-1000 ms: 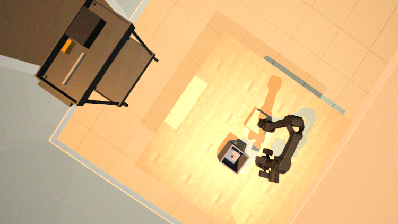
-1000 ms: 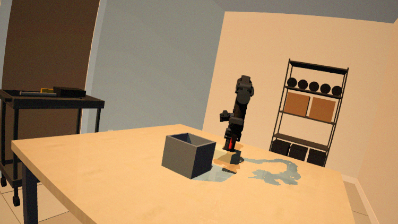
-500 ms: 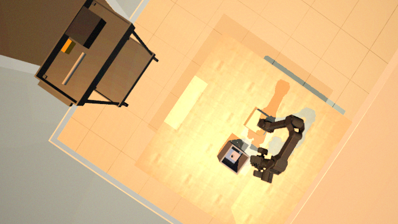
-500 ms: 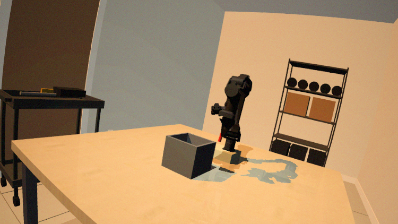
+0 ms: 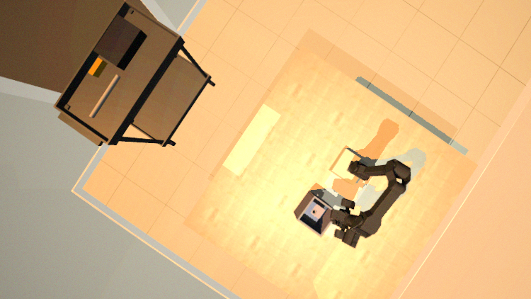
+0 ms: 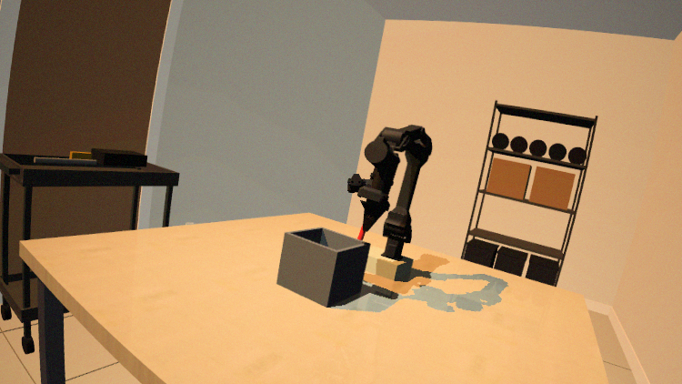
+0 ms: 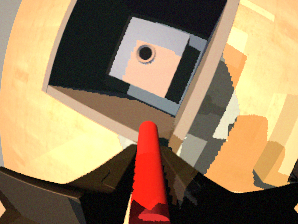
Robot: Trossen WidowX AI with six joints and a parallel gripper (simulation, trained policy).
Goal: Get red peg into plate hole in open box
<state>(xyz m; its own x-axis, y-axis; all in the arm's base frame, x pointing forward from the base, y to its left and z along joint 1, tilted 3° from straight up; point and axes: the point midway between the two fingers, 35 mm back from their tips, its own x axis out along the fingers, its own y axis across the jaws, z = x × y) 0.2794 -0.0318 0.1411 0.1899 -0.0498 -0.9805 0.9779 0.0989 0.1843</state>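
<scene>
The grey plate is 12 cm below my gripper tip, 8 cm to the right of it and 4 cm ahead of it. Also, from my gripper tip: red peg (2 cm above).
</scene>
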